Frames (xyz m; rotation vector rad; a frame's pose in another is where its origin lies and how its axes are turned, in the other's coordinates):
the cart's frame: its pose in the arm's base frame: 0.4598 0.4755 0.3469 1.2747 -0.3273 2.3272
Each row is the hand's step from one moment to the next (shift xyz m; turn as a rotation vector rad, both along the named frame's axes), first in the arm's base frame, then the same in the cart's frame.
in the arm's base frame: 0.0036 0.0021 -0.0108 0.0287 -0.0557 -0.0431
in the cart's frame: -0.0102 -0.0038 -0.0041 -0.0652 0.0331 0.0208
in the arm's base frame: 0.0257 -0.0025 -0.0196 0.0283 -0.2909 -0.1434
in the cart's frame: -0.0291 -0.0110 0.0092 -0.2157 0.2352 0.0643
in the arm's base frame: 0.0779 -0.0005 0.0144 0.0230 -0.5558 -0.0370
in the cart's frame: -0.0240 -0.0386 0.0649 -0.1986 0.4682 0.2284
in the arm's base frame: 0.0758 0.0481 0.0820 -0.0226 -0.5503 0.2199
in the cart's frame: 0.0475 -0.0786 0.0797 0.0400 0.4898 0.3319
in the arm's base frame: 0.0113 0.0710 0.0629 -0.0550 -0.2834 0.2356
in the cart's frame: 0.0677 -0.0662 0.0127 0.1435 0.2757 0.2055
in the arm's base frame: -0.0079 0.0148 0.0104 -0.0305 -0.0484 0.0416
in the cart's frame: 0.0166 -0.0087 -0.0063 0.0354 0.0577 0.0204
